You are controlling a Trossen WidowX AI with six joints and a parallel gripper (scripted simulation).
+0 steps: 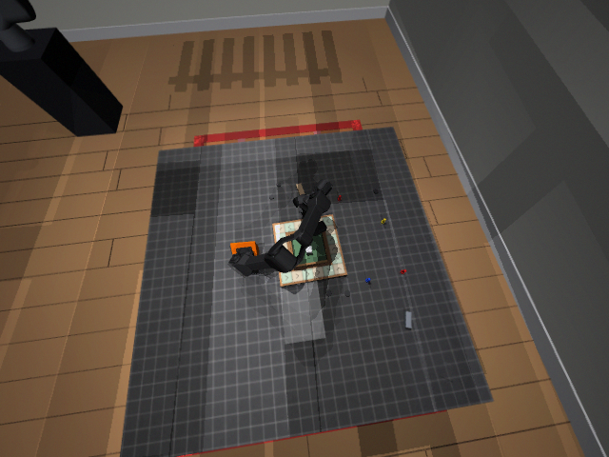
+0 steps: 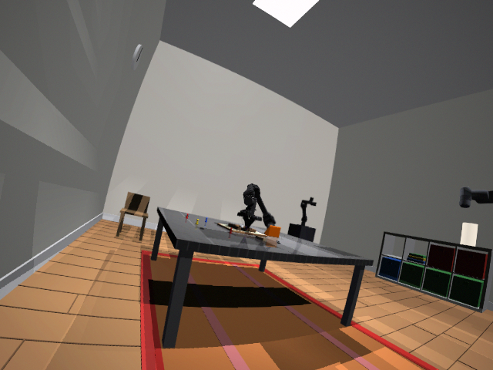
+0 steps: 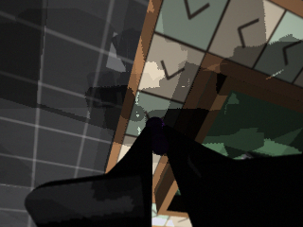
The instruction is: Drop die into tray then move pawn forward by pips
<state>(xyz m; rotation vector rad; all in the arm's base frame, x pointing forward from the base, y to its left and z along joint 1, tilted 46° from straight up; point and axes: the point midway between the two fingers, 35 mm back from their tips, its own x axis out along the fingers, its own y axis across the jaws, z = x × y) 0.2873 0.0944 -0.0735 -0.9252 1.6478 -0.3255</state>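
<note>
Right now my gripper tip is 110 mm to the left of the green dice tray, 30 mm above it and 20 mm past it. From my gripper tip the other things lie so: white die (130 mm to the right, 20 mm behind, 10 mm below); purple pawn (10 mm above); wooden block (180 mm to the left, 30 mm below, 20 mm behind).
</note>
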